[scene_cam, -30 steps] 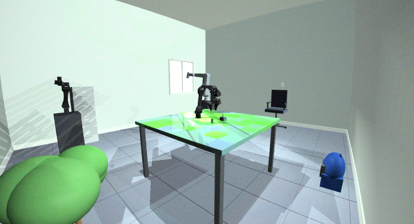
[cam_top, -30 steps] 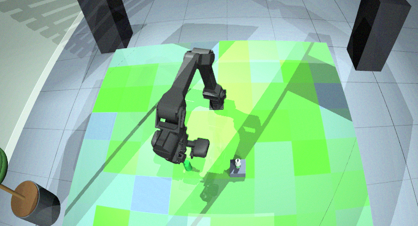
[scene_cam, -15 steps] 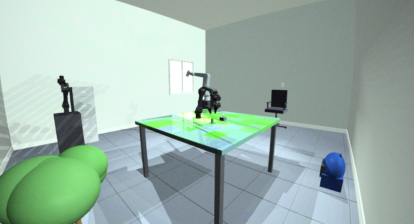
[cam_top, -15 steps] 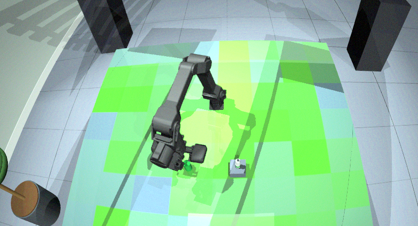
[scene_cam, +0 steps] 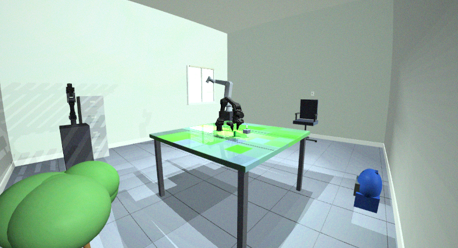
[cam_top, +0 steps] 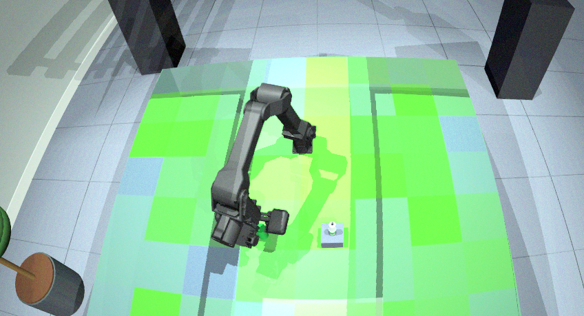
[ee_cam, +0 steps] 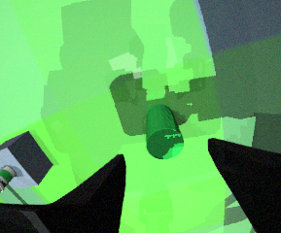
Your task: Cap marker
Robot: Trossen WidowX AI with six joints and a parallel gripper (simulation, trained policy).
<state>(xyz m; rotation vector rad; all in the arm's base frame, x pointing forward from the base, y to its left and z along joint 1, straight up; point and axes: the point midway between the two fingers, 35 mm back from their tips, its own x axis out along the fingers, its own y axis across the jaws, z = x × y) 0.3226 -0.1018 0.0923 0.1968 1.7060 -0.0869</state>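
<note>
The green cap lies 3 cm below my gripper tip. Round my gripper tip: grey holder block 20 cm to the left, 4 cm below, 1 cm ahead.
</note>
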